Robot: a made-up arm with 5 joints. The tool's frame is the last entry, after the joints.
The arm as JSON. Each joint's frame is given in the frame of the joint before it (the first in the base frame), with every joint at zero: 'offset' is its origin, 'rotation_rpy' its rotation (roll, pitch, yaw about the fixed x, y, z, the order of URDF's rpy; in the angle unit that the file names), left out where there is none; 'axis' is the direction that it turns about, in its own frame. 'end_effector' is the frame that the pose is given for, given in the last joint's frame.
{
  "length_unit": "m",
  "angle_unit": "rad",
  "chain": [
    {
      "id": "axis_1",
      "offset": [
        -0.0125,
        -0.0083,
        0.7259
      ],
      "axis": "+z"
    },
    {
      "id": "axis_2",
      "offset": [
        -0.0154,
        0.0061,
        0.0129
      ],
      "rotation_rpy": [
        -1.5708,
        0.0,
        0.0
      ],
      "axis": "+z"
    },
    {
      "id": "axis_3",
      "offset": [
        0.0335,
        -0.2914,
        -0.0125
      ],
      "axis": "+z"
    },
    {
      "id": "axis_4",
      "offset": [
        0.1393,
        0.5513,
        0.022
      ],
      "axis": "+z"
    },
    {
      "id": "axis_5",
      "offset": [
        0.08,
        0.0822,
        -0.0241
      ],
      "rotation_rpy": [
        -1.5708,
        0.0,
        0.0
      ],
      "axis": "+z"
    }
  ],
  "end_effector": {
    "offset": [
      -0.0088,
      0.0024,
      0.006
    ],
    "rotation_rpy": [
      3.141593,
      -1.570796,
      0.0
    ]
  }
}
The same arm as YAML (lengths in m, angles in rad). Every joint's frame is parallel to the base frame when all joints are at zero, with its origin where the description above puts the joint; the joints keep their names.
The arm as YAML. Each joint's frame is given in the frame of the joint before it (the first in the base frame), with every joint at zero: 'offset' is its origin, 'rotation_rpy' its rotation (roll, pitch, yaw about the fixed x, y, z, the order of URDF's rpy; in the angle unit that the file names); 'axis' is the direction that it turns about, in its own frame. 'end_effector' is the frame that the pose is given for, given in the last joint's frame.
length_unit: m
angle_unit: rad
chain:
  - id: axis_1
    offset: [-0.0125, -0.0083, 0.7259]
    rotation_rpy: [0.0, 0.0, 0.0]
    axis: "+z"
  - id: axis_2
    offset: [-0.0154, 0.0061, 0.0129]
    rotation_rpy: [0.0, 0.0, 0.0]
    axis: "+y"
  - id: axis_3
    offset: [0.0335, -0.0125, 0.2914]
    rotation_rpy: [0.0, 0.0, 0.0]
    axis: "+y"
  - id: axis_4
    offset: [0.1393, 0.022, -0.5513]
    rotation_rpy: [0.0, 0.0, 0.0]
    axis: "+y"
  - id: axis_5
    offset: [0.08, -0.0241, -0.0822]
    rotation_rpy: [0.0, 0.0, 0.0]
    axis: "-z"
end_effector:
  offset: [-0.0088, -0.0024, -0.006]
  rotation_rpy: [0.0, 1.5708, 0.0]

